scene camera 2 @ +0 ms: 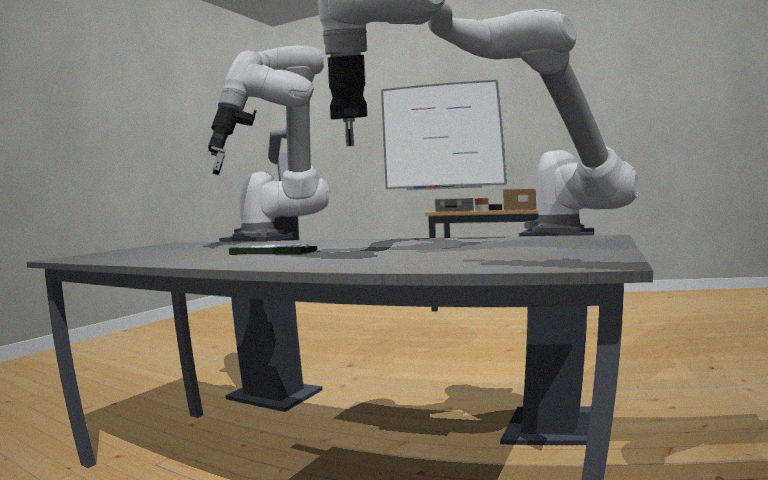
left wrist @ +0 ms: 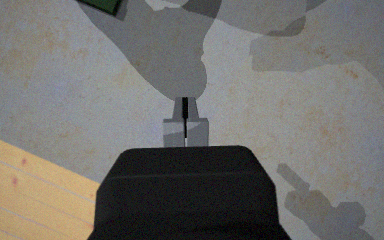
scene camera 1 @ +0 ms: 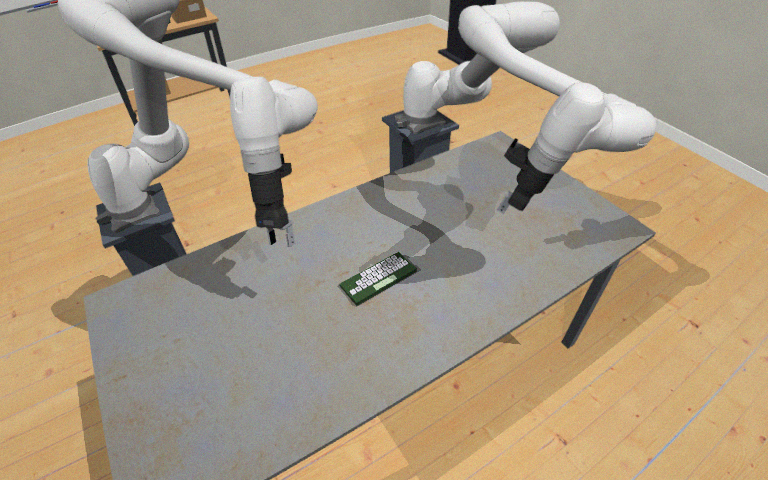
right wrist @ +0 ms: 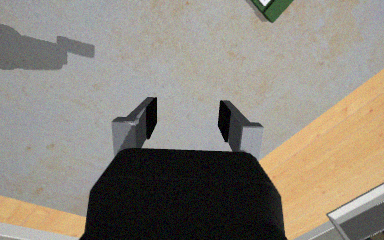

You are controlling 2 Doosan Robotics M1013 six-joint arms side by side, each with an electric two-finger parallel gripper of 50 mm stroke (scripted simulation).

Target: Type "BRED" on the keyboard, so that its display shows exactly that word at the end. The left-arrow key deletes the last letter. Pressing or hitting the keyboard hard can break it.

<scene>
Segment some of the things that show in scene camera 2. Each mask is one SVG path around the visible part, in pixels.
My left gripper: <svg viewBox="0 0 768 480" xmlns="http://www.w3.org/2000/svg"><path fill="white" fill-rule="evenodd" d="M364 65L328 68L329 89L332 94L330 119L343 119L343 122L345 122L347 147L354 146L353 121L355 121L355 118L367 117L367 103L363 96L365 86Z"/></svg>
My right gripper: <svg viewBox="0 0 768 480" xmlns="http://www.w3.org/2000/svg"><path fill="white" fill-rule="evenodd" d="M227 113L217 113L211 126L214 132L208 148L211 155L216 156L212 168L215 175L219 175L225 158L223 145L228 134L231 135L237 122L234 116Z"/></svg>
</scene>
